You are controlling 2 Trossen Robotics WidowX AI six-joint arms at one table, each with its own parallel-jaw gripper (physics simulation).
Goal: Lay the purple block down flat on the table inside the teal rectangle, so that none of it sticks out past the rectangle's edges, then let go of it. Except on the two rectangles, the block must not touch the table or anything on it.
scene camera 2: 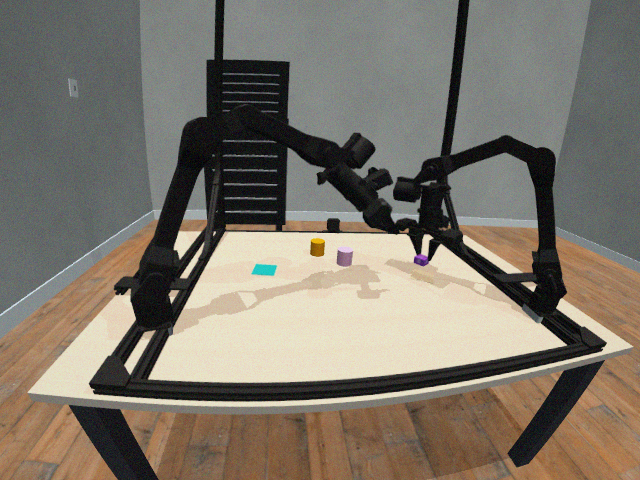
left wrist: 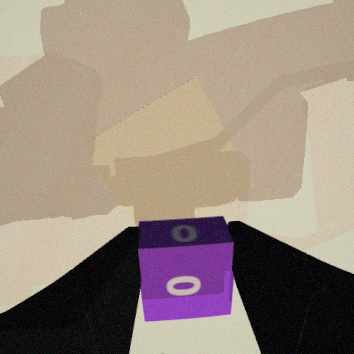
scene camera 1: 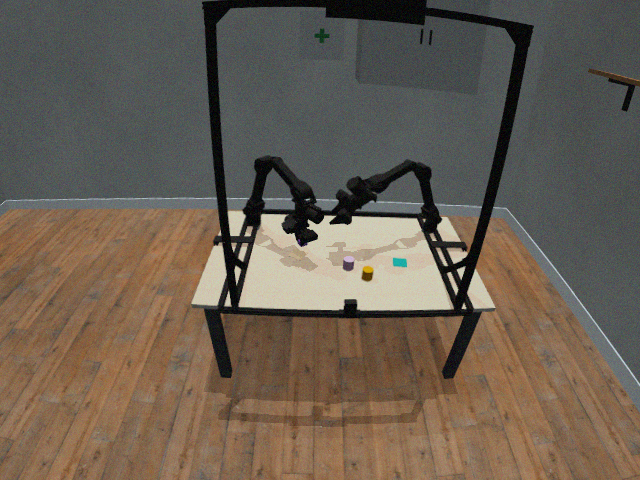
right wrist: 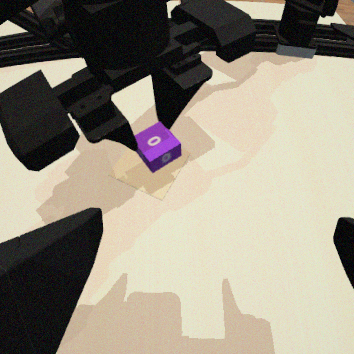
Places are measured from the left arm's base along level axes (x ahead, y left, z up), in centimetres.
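Pixels of known places: left gripper, fingertip midpoint: (scene camera 2: 424, 259) (left wrist: 183, 235) (scene camera 1: 299, 243) (right wrist: 148, 137); right gripper, fingertip midpoint: (scene camera 2: 392, 226) (scene camera 1: 330, 218) (right wrist: 222, 225); left arm's base, link origin: (scene camera 2: 541, 309) (scene camera 1: 253, 223) (right wrist: 293, 35); right arm's base, link origin: (scene camera 2: 154, 320) (scene camera 1: 430, 229).
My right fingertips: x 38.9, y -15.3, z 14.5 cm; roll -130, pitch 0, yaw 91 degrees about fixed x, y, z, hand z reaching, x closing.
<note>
For each thing: its top centre in the pictures, then the offset to it from my right fingertips. "spot": a spot on its surface instead. Level surfaces: height alone.
- purple block, top centre: (left wrist: 188, 286) (right wrist: 155, 139) (scene camera 2: 422, 256) dx -11.4, dy -4.3, dz -9.6 cm
- table, surface height: dz -16.4 cm
- pale tan rectangle, surface spot: (left wrist: 165, 120) (scene camera 2: 425, 273) spot: dx -15.1, dy -7.3, dz -16.3 cm
- teal rectangle, surface spot: (scene camera 2: 264, 269) (scene camera 1: 399, 262) spot: dx +32.5, dy -6.0, dz -16.3 cm
- light purple cylinder, top centre: (scene camera 2: 345, 249) (scene camera 1: 348, 259) dx +9.4, dy -12.6, dz -11.8 cm
- orange cylinder, top centre: (scene camera 2: 317, 240) (scene camera 1: 368, 269) dx +17.5, dy -18.7, dz -11.9 cm
The purple block (scene camera 1: 302, 241) (scene camera 2: 420, 259) (left wrist: 186, 272) (right wrist: 157, 145), marked with an "0", is held above the table (scene camera 1: 279, 294) (scene camera 2: 320, 346). My left gripper (scene camera 2: 422, 255) (right wrist: 148, 137) is shut on it, one finger at each side. Below the block lies a pale tan rectangle (scene camera 2: 423, 276) (left wrist: 165, 120) (right wrist: 161, 193), with a gap between them. The teal rectangle (scene camera 1: 399, 262) (scene camera 2: 264, 269) lies flat, right of centre in scene camera 1; neither wrist view shows it. My right gripper (scene camera 1: 339, 221) (right wrist: 222, 225) is open and empty, high beside the left gripper.
A light purple cylinder (scene camera 1: 348, 263) (scene camera 2: 344, 256) and an orange cylinder (scene camera 1: 367, 273) (scene camera 2: 317, 247) stand between the block and the teal rectangle. Black rails run along the table edges, and a black frame post (scene camera 1: 216, 129) rises at the left in scene camera 1.
</note>
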